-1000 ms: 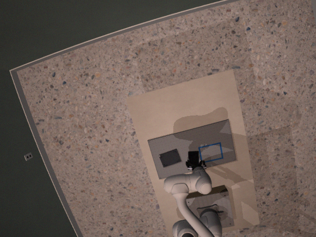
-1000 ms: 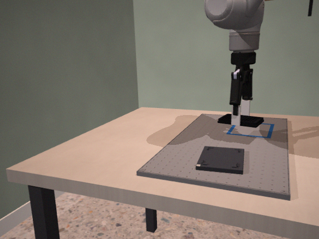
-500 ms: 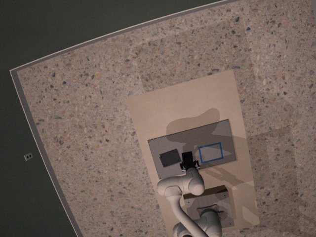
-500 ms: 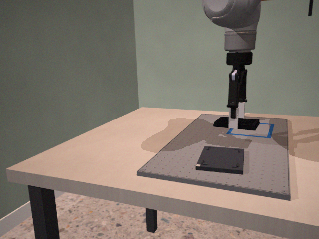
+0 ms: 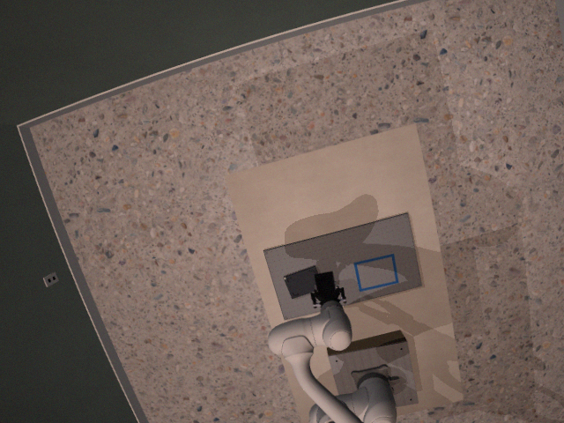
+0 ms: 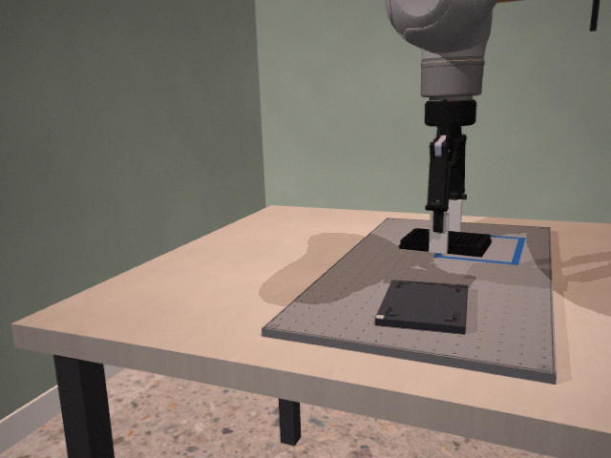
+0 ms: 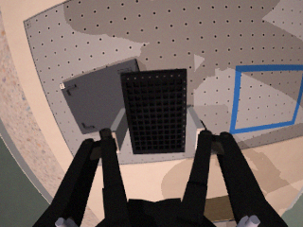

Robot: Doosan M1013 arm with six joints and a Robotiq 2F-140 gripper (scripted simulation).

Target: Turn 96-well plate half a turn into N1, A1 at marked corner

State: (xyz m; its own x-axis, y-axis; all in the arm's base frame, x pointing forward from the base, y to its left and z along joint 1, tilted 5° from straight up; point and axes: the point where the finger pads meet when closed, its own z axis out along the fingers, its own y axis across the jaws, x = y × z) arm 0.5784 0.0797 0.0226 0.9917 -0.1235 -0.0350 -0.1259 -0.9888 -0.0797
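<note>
Right now my hand is 2 cm short of the plate nest N1, 10 cm to the right of it and 9 cm above it. The rest, counted from my hand: small white A1 mark: 7 cm ahead, 18 cm to the left, 9 cm below; black 96-well plate: 2 cm below.
</note>
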